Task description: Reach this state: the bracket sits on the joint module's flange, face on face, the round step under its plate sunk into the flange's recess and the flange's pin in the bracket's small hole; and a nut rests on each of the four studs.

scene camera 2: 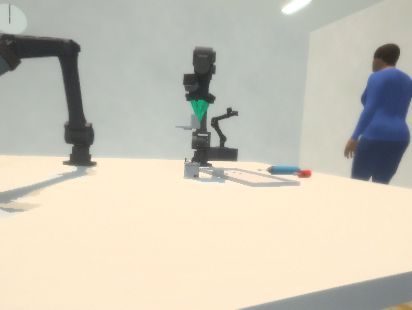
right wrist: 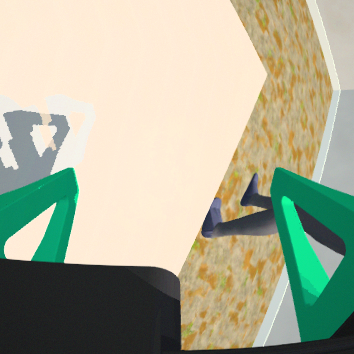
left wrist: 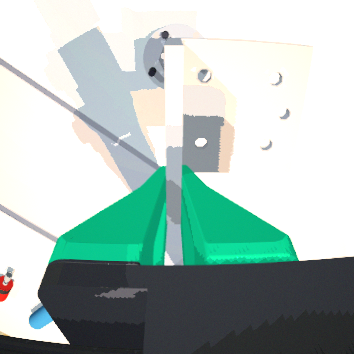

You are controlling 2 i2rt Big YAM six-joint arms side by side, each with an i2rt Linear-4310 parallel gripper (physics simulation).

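Places are measured from the left arm's base along level axes (x back, y right, z up), in metres.
Pixels of known places: left gripper, fingertip midpoint: (scene camera 2: 198, 121) (left wrist: 173, 176); right gripper, fingertip midpoint: (right wrist: 174, 178); right arm's base, link origin: (scene camera 2: 80, 164).
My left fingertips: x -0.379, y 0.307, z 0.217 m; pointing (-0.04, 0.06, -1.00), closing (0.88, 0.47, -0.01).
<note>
Behind a point stands the place of what it marks.
The grey bracket (scene camera 2: 194, 120) {y 0.342, x -0.401, z 0.216 m} (left wrist: 250, 100) {y 0.352, x -0.360, z 0.194 m} is held by its upright wall in my left gripper (scene camera 2: 200, 120) {y 0.307, x -0.379, z 0.217 m} (left wrist: 173, 176) {y 0.307, x -0.379, z 0.217 m}, which is shut on it. Its holed plate reaches out sideways, high above the table. The joint module (scene camera 2: 191, 170) {y 0.352, x -0.416, z 0.032 m} (left wrist: 150, 50) {y 0.331, x -0.418, z 0.060 m} stands on the table below, apart from the bracket. In the left wrist view the bracket hides part of its round flange; two dark studs (left wrist: 165, 34) {y 0.351, x -0.412, z 0.074 m} (left wrist: 152, 72) {y 0.316, x -0.407, z 0.074 m} show. The nuts are too small to make out surely. My right gripper (right wrist: 174, 178) {y 1.027, x -0.620, z 0.163 m} is open and empty, high above the table's edge.
A shallow tray (scene camera 2: 270, 184) {y 0.170, x -0.634, z 0.008 m} (left wrist: 35, 83) {y 0.229, x -0.530, z 0.006 m} lies right of the module in the scene view. Beyond it lie a blue tool (scene camera 2: 285, 170) {y -0.211, x -0.418, z 0.022 m} (left wrist: 40, 318) {y -0.242, x -0.416, z 0.039 m} and a red one (scene camera 2: 304, 174) {y -0.199, x -0.530, z 0.018 m} (left wrist: 5, 287) {y -0.193, x -0.505, z 0.026 m}. A person (scene camera 2: 387, 110) stands beyond the table at the right.
</note>
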